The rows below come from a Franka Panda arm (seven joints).
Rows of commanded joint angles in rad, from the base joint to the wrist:
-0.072 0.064 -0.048 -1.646 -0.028 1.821 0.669
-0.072 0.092 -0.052 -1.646 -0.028 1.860 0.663
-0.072 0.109 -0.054 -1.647 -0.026 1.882 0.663
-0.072 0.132 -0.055 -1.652 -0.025 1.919 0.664
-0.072 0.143 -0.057 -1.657 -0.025 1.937 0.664
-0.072 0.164 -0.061 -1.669 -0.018 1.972 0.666
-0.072 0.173 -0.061 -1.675 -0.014 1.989 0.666
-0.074 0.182 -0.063 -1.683 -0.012 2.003 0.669
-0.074 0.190 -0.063 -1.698 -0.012 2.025 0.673
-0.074 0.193 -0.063 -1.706 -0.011 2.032 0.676
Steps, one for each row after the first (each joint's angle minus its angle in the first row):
0.000 0.028 -0.004 0.000 0.000 0.039 -0.006
0.000 0.045 -0.006 -0.001 0.002 0.061 -0.006
0.000 0.068 -0.007 -0.006 0.003 0.098 -0.005
0.000 0.079 -0.009 -0.011 0.003 0.116 -0.005
0.000 0.100 -0.013 -0.023 0.010 0.151 -0.003
0.000 0.109 -0.013 -0.029 0.014 0.168 -0.003
-0.002 0.118 -0.015 -0.037 0.016 0.182 0.000
-0.002 0.126 -0.015 -0.052 0.016 0.204 0.004
-0.002 0.129 -0.015 -0.060 0.017 0.211 0.007

